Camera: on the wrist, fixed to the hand. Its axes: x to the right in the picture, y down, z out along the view.
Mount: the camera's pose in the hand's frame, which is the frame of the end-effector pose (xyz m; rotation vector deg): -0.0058 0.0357 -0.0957 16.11 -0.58 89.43
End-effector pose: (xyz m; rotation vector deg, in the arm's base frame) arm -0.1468 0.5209 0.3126 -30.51 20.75 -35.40
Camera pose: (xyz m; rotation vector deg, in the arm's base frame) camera -0.1801 0.5147 0.2161 6.54 31.28 48.06
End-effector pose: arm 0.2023 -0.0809 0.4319 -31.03 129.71 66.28
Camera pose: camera 0.1600 -0.1397 0.5041 -82.65 -133.82 -65.60
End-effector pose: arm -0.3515 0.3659 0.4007 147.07 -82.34 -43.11
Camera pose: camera -0.3368 0.3372 0.4978 45.09 -161.61 -13.70
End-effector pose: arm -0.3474 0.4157 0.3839 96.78 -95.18 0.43
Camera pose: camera -0.3326 0.4732 0.4672 9.02 -149.32 56.02
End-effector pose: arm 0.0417 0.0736 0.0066 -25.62 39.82 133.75
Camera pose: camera 0.0344 -0.0082 -0.0544 -16.37 -61.20 -120.59
